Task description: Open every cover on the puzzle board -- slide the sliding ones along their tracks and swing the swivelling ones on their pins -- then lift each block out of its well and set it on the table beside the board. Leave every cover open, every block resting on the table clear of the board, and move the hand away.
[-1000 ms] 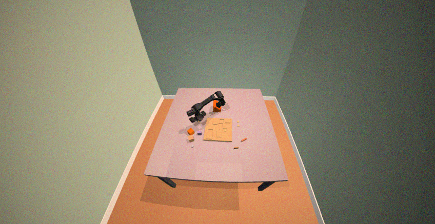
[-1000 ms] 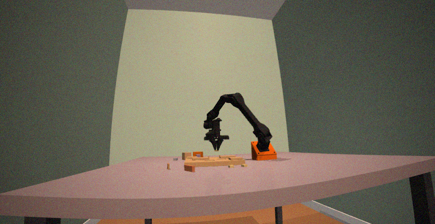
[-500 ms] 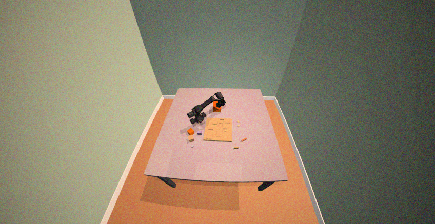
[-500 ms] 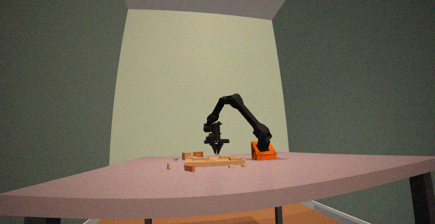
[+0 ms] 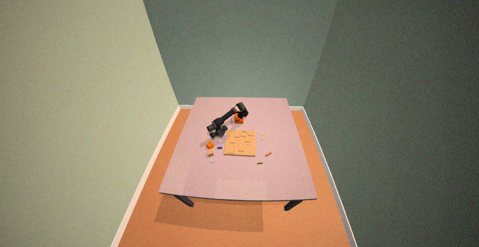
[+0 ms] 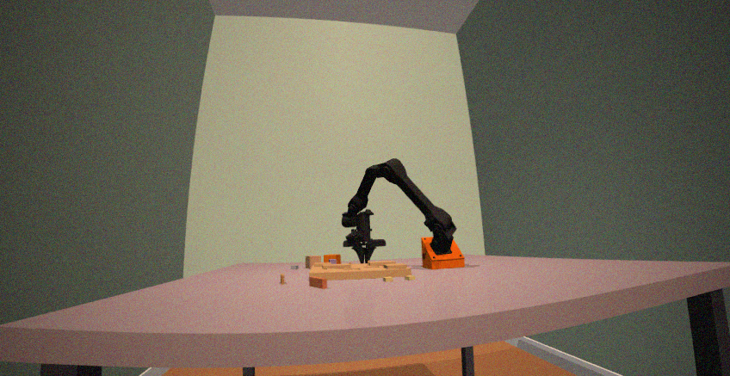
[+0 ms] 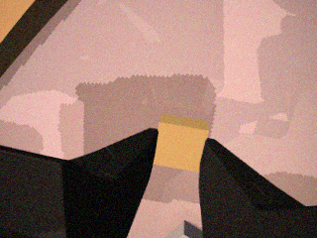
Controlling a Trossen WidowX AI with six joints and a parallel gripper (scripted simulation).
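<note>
Now: the grey block 50 mm behind my gripper tip, 60 mm to the right of it and 10 mm below it. Also, from my gripper tip: tan cube 200 mm ahead, 70 mm to the right, 10 mm above; then purple piece 130 mm ahead, 20 mm to the left, 10 mm above; then orange block 120 mm ahead, 80 mm to the right, 10 mm above.
</note>
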